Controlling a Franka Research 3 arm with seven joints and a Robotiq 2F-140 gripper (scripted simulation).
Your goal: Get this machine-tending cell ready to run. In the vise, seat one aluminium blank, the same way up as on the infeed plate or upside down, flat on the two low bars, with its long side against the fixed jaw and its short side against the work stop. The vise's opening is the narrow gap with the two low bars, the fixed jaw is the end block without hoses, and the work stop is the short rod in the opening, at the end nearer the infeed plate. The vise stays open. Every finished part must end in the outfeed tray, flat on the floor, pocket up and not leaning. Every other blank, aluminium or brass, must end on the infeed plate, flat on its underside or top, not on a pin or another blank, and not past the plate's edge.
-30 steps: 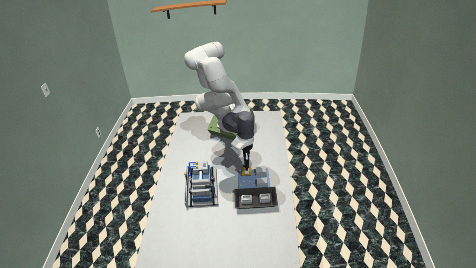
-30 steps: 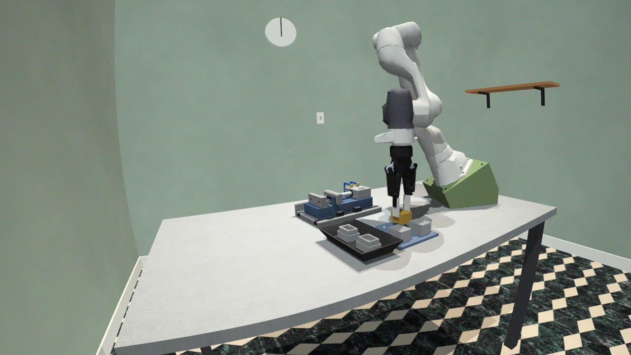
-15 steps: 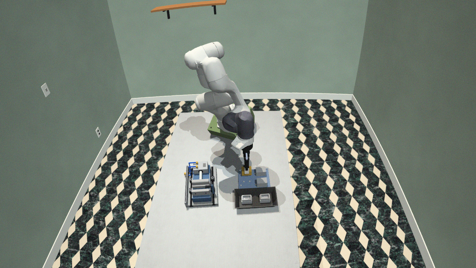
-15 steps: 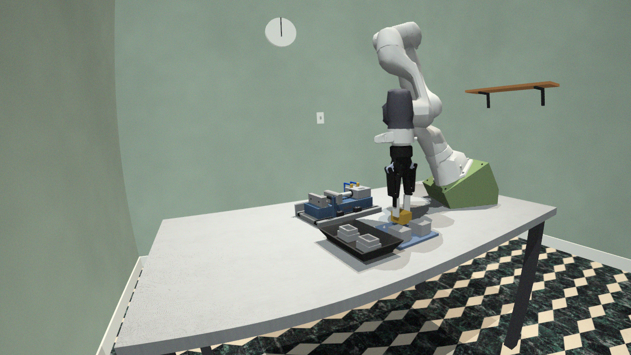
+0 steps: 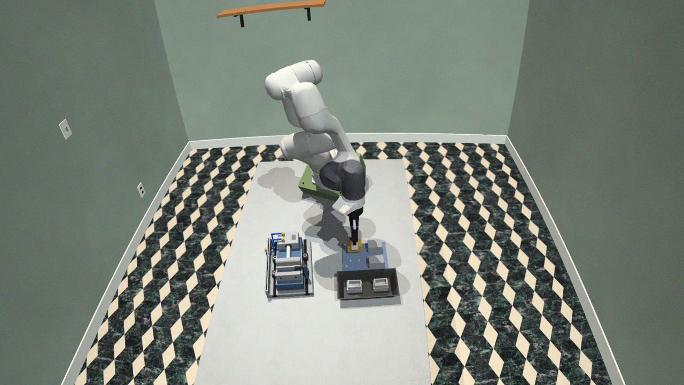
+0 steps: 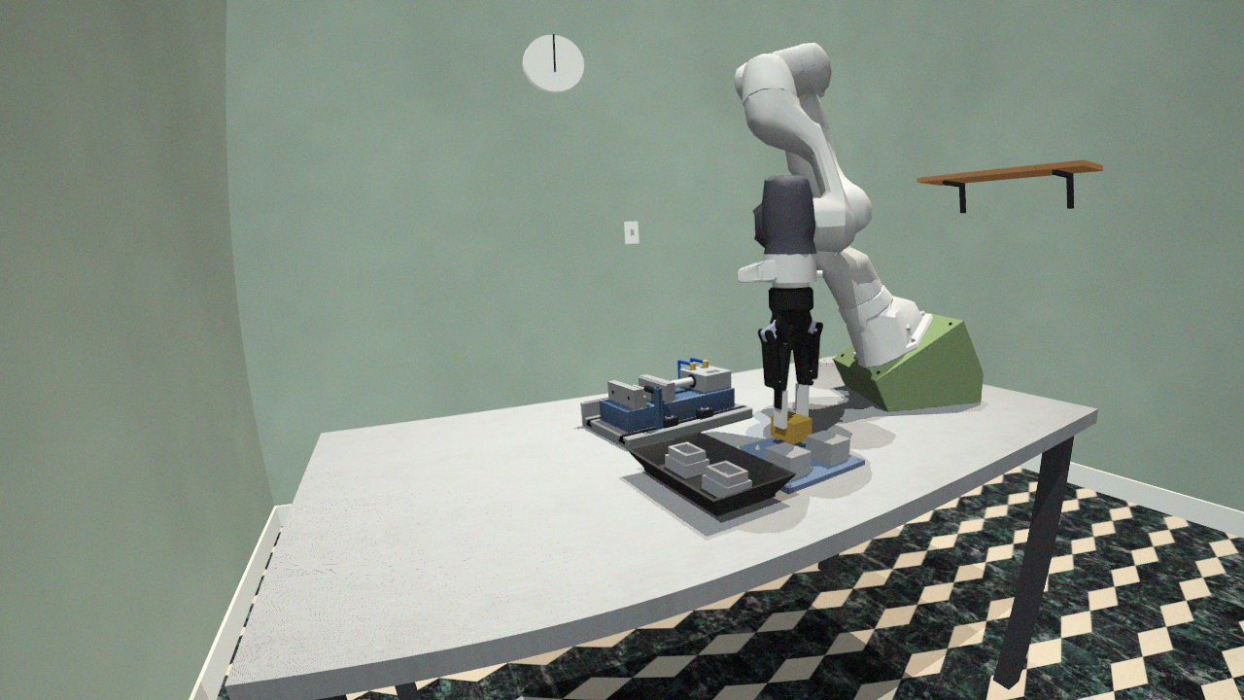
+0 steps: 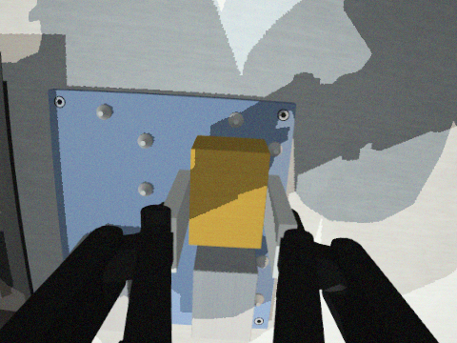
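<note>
My gripper is now 40 mm above the brass blank. Round my hand: aluminium blank 10 mm ahead, 90 mm to the left, 50 mm below; then hose block 40 mm behind, 280 mm to the right; then blue infeed plate 50 mm ahead, 40 mm to the left, 70 mm below.
</note>
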